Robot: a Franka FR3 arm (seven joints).
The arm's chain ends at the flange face. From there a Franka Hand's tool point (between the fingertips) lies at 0.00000 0.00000 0.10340 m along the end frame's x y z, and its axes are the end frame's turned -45 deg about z.
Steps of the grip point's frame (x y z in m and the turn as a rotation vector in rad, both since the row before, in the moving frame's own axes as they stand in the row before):
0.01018, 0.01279, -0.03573, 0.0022, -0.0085, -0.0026
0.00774, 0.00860, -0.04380, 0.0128, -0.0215, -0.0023
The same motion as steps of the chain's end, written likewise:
0.01702, 0.00138, -0.03573, -0.0045, -0.0076, -0.0026
0.01406, -0.00003, -0.04377, -0.0062, -0.0243, -0.0023

